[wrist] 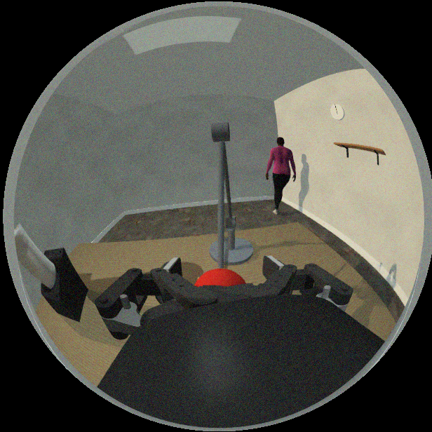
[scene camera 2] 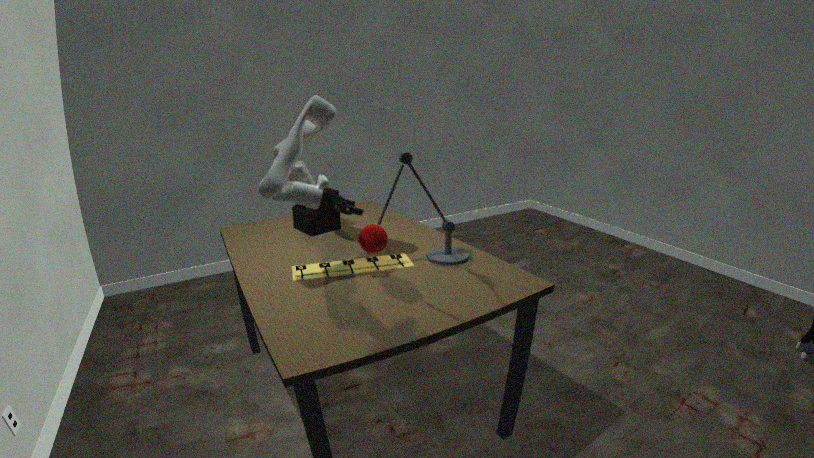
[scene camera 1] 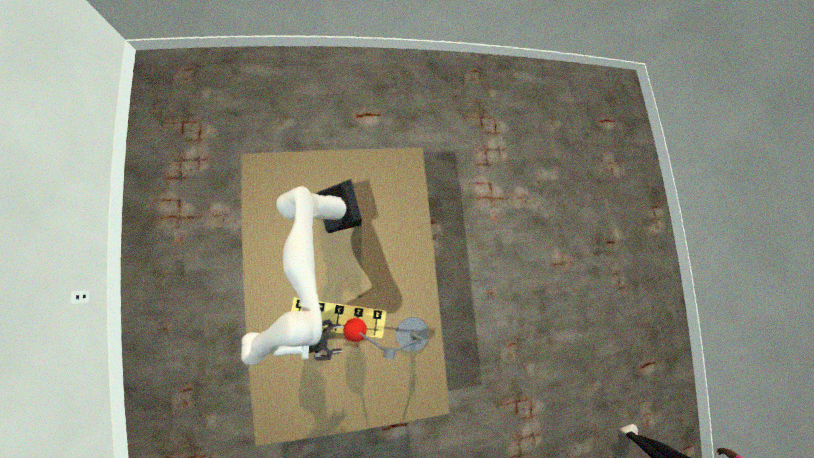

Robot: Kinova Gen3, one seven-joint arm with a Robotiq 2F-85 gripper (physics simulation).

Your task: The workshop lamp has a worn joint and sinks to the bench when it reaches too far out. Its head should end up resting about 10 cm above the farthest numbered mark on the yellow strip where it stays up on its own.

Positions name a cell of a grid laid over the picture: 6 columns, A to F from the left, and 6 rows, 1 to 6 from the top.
Observation:
I see my gripper (wrist: D4), a lamp rod (scene camera 2: C4), a yellow strip (scene camera 2: C4) and a round grey lamp base (wrist: D4).
The lamp rod is seen too in the wrist view (wrist: D4).

